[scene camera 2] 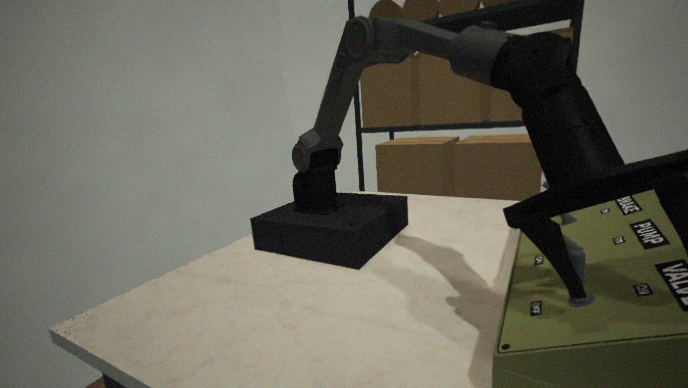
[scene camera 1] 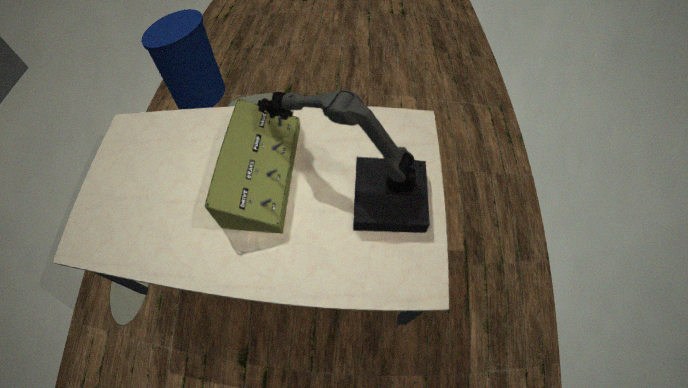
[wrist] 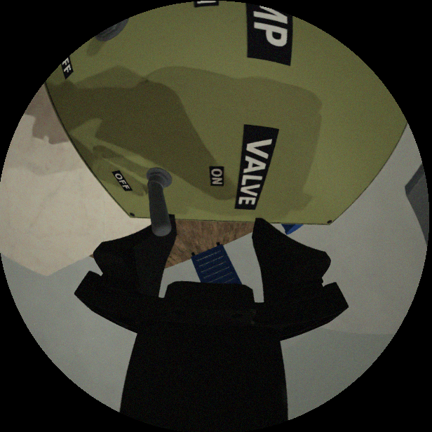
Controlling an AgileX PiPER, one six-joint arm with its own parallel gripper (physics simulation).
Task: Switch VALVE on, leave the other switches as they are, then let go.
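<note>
The green switch box (scene camera 1: 227, 155) (scene camera 2: 595, 367) (wrist: 360, 125) stands on the table. The grey VALVE lever (scene camera 1: 280, 121) (scene camera 2: 577, 260) (wrist: 159, 205) rises from its base between the OFF and ON labels. It looks roughly upright, not clearly tilted to either label. My gripper (scene camera 1: 274, 111) (wrist: 214, 225) is open above the VALVE end. In the wrist view its left finger overlaps the lever, on the OFF side of the gap; contact is unclear. The PUMP lever (scene camera 1: 277, 146), BRAKE lever (scene camera 1: 271, 173) and DRIVE lever (scene camera 1: 265, 202) slant alike, toward the side with their OFF labels.
The black base block (scene camera 1: 390, 210) (scene camera 2: 320, 232) carries the arm on the table (scene camera 1: 150, 200) (scene camera 2: 300, 310). A blue barrel (scene camera 1: 185, 62) stands beyond the table's far edge. A shelf rack (scene camera 2: 359, 160) with cardboard boxes (scene camera 2: 415, 167) stands behind the table.
</note>
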